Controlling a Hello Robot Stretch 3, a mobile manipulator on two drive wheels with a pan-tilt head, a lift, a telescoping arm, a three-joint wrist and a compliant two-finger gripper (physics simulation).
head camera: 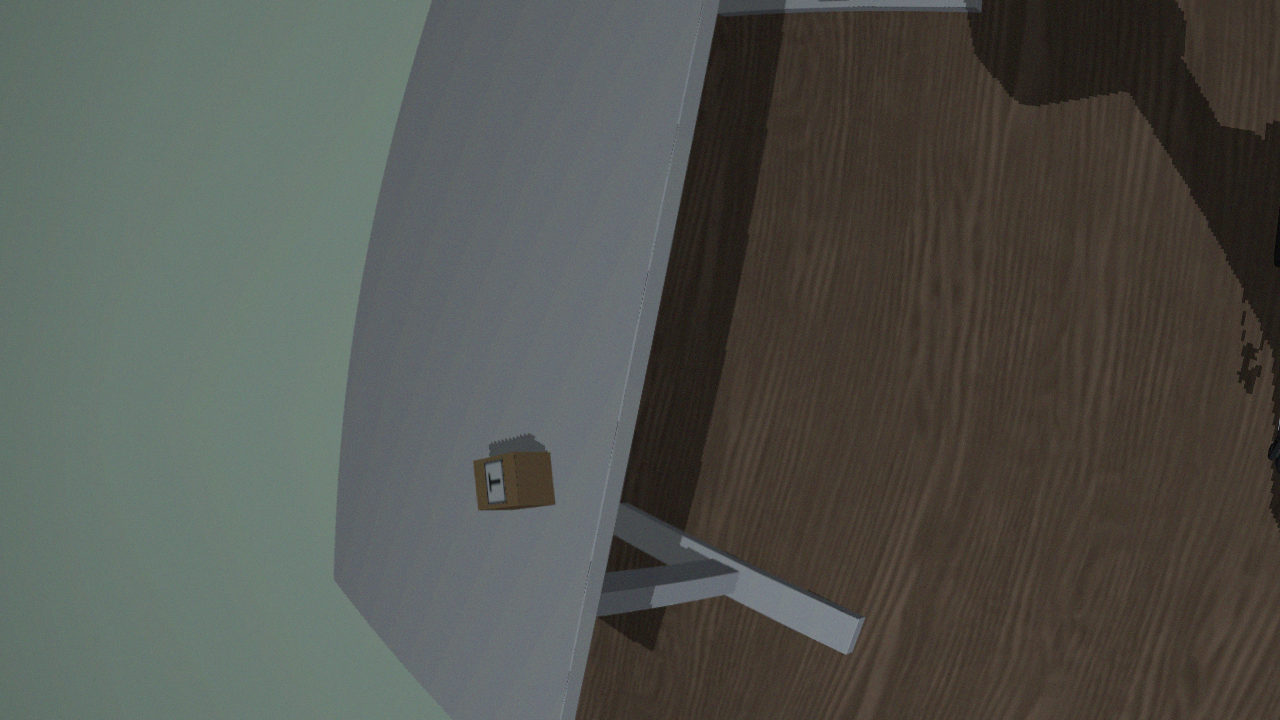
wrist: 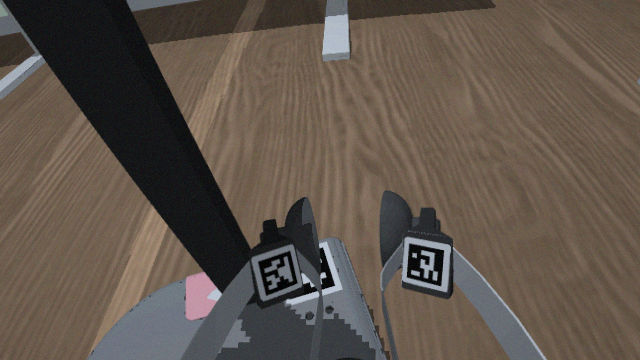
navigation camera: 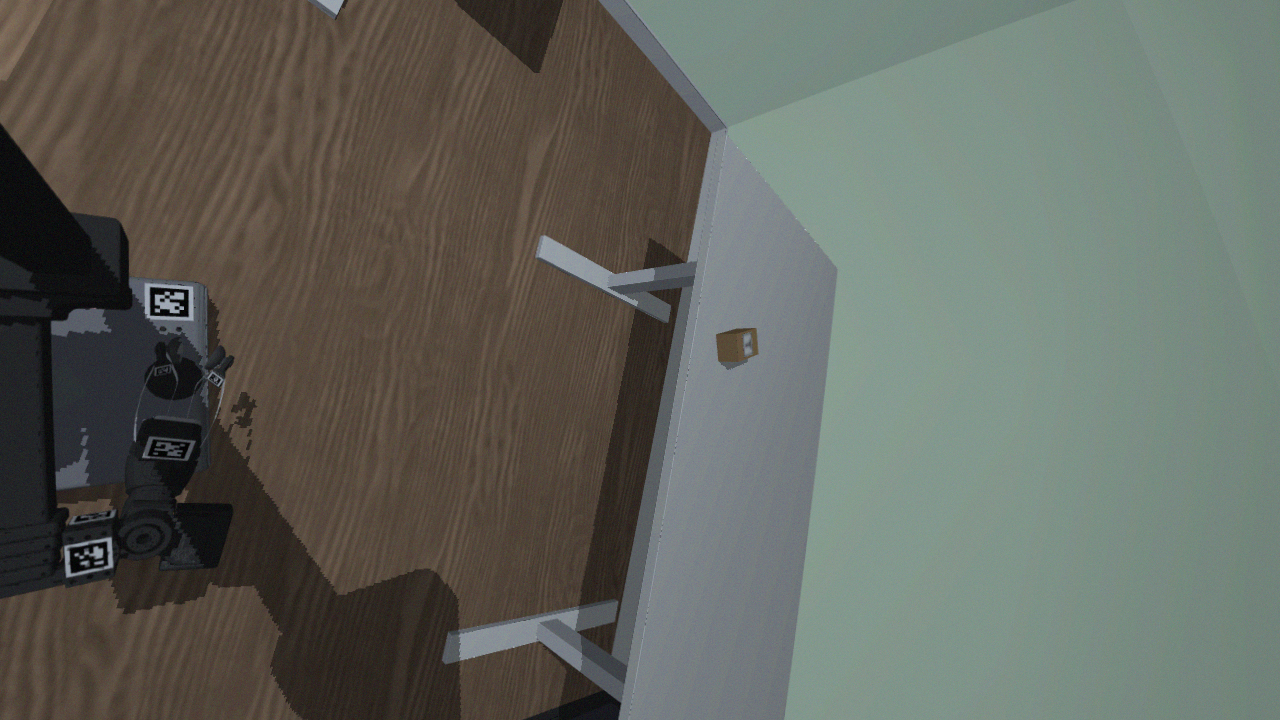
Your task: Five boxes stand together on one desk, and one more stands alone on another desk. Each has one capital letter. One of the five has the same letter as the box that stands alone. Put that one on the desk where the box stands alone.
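Frame: origin at the robot's base, x left, y back, z up, level; metres.
Seen in the pictures: gripper, fingertip midpoint: (wrist: 348, 221) (navigation camera: 199, 343); robot's base, origin of the base link: (navigation camera: 172, 374).
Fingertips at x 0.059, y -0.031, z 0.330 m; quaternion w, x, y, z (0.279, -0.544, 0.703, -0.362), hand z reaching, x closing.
Observation:
Pixels of each thing's top centre, then the offset from my fingertips to it. "pt": a spot on its surface instead. Level surfaces: height alone.
- small brown box, middle of its top: (head camera: 494, 482) (navigation camera: 747, 344) dy -0.841, dx +0.008, dz +0.441 m
- light grey desk, its level: dz +0.391 m
- wood floor, its level: dz -0.329 m
- light grey foot, surface spot: (navigation camera: 327, 5) pt dy -0.221, dx +0.794, dz -0.305 m
A small brown box (head camera: 534, 480) (navigation camera: 729, 346) stands alone on a light grey desk (head camera: 537, 223) (navigation camera: 742, 501). In the head camera view, its white label carries a dark letter, seen sideways, that looks like a T or an I. The box is nearer one end of the desk. The group of five boxes does not show in these views. My gripper (navigation camera: 195, 351) (wrist: 348, 221) is open, with bare floor seen between its fingertips. It hangs over my base, well apart from the desk.
The desk's splayed legs (head camera: 796, 610) (navigation camera: 501, 642) reach out over the wood floor (head camera: 966, 358) (navigation camera: 384, 358). A green wall (head camera: 179, 358) (navigation camera: 1029, 402) stands behind the desk. Another light grey foot (navigation camera: 327, 5) shows at the top of the navigation view. My dark mast (wrist: 135, 135) crosses the wrist view's left side.

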